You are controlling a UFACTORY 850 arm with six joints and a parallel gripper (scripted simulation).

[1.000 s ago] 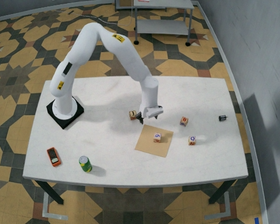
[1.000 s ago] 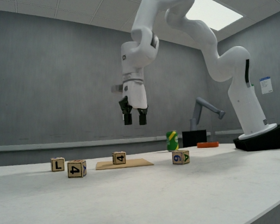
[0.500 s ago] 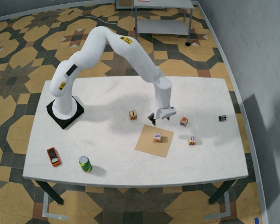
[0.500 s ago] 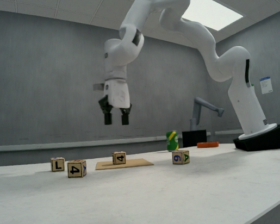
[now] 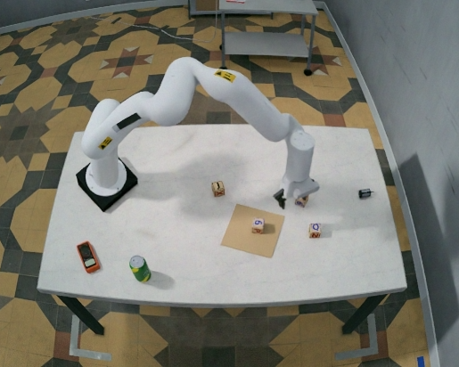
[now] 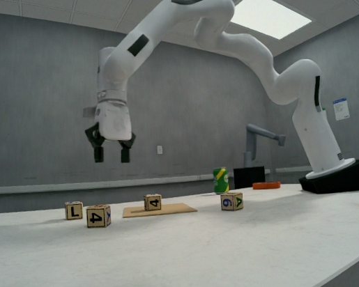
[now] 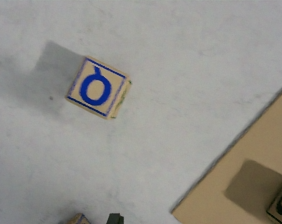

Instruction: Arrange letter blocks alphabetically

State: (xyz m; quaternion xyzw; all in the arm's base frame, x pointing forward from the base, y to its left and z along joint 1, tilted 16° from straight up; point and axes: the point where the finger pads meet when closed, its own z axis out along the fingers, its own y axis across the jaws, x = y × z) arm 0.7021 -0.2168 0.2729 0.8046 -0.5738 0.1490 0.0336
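Now: the tan mat 14 cm behind my hand, 1 cm to the right of it and 16 cm below it. Also, from my hand: small black object 39 cm ahead, 9 cm to the left, 14 cm below; Q block 10 cm ahead, 6 cm to the right, 14 cm below; J block 25 cm behind, 19 cm to the left, 14 cm below.
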